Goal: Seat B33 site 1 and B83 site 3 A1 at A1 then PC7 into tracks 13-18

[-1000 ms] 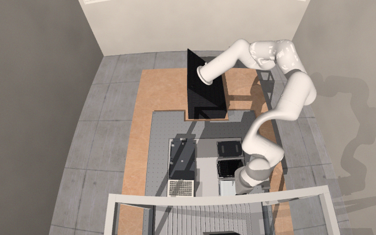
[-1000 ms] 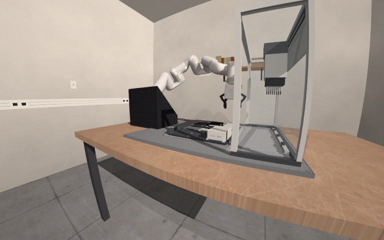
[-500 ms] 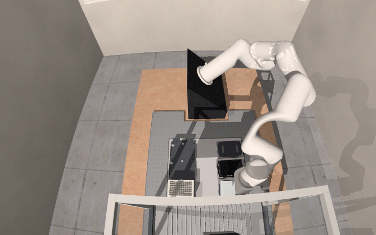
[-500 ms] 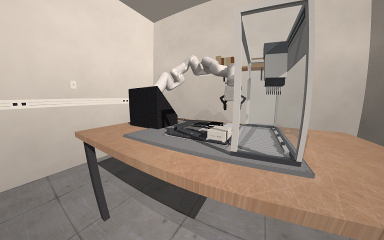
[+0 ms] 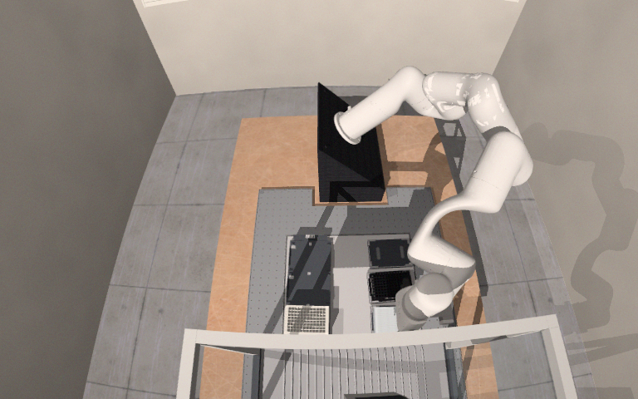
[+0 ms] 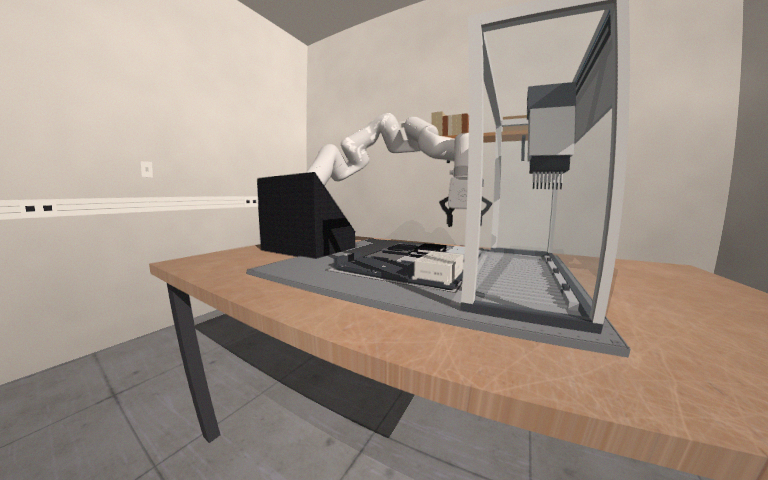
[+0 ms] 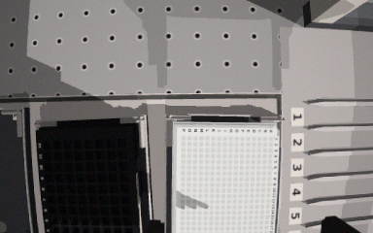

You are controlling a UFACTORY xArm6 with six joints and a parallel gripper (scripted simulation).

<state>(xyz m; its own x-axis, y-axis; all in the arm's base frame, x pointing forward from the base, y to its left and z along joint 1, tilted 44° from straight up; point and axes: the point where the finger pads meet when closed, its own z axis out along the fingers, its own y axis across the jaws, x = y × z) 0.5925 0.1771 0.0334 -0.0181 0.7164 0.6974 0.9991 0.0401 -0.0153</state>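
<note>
Right now the nest S3 is 10 cm below my hand. The rest, counted from my hand: black plate B38: 11 cm behind, 9 cm below, 1 cm to the right; nest S1: 22 cm behind, 10 cm below; plate carrier PC7: 26 cm to the right, 10 cm behind, 9 cm below.
</note>
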